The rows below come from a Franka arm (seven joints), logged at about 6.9 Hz.
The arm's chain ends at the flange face. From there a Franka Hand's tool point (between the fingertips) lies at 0.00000 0.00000 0.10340 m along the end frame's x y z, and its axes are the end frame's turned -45 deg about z.
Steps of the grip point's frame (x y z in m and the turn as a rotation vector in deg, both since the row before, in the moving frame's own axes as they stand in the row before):
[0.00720 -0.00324 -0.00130 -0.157 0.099 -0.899]
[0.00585 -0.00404 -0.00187 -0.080 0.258 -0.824]
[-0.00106 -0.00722 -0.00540 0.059 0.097 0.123]
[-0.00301 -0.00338 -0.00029 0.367 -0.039 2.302]
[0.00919 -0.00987 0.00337 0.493 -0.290 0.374]
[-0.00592 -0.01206 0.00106 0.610 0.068 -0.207]
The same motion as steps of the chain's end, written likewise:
[0.00247 -0.00745 -0.00130 -0.041 0.181 -0.899]
[0.00085 -0.00676 -0.00187 0.126 0.239 -0.824]
[-0.00590 -0.00416 -0.00540 0.110 0.027 0.123]
[-0.00401 0.00017 -0.00029 0.232 -0.287 2.302]
[0.00052 -0.01322 0.00338 0.144 -0.554 0.374]
[-0.01202 -0.00348 0.00107 0.479 -0.383 -0.207]

